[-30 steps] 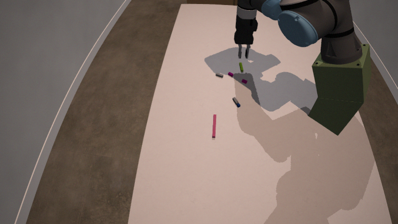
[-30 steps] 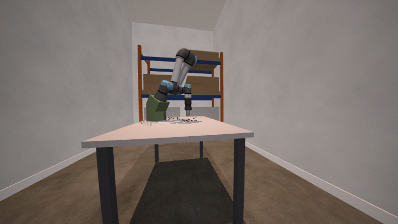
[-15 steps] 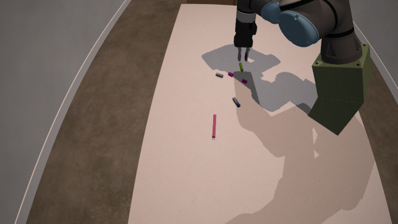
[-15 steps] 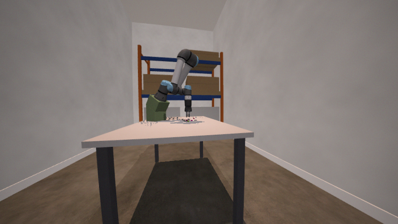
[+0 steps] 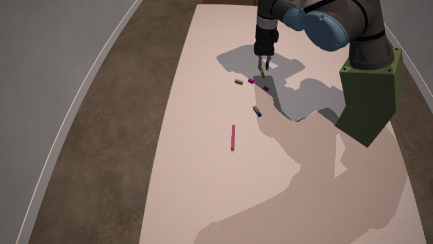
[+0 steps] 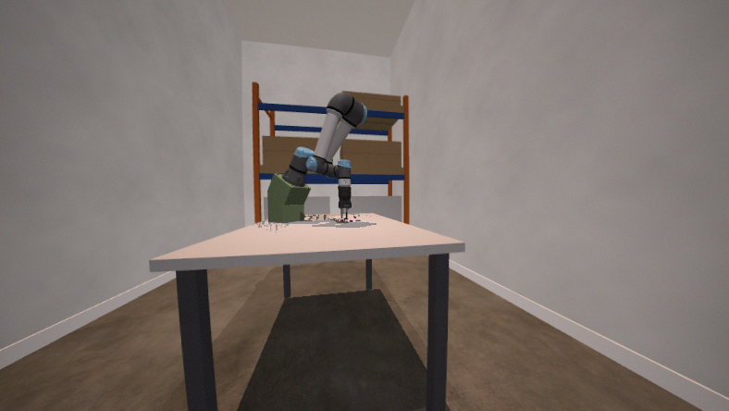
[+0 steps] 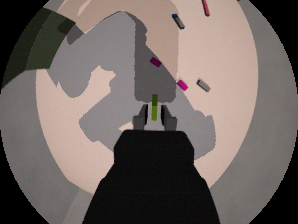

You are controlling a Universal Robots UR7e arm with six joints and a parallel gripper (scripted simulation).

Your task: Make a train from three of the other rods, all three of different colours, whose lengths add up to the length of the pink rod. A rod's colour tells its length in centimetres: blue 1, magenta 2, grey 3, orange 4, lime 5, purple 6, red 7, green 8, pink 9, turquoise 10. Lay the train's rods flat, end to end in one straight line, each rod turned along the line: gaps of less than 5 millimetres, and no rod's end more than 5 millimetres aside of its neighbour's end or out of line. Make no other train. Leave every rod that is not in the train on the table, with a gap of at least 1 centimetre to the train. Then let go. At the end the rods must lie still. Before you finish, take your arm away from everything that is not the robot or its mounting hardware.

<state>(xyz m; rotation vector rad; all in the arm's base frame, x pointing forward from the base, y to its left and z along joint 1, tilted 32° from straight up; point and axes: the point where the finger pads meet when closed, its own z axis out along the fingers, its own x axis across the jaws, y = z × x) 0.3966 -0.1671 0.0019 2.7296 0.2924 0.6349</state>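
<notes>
My gripper is now 4 cm above the lime rod. From my hand the other things lie so: pink rod: 9 cm ahead, 31 cm to the left, 4 cm below; blue rod: 1 cm ahead, 21 cm to the left, 4 cm below; magenta rod: 1 cm behind, 9 cm to the left, 4 cm below.
</notes>
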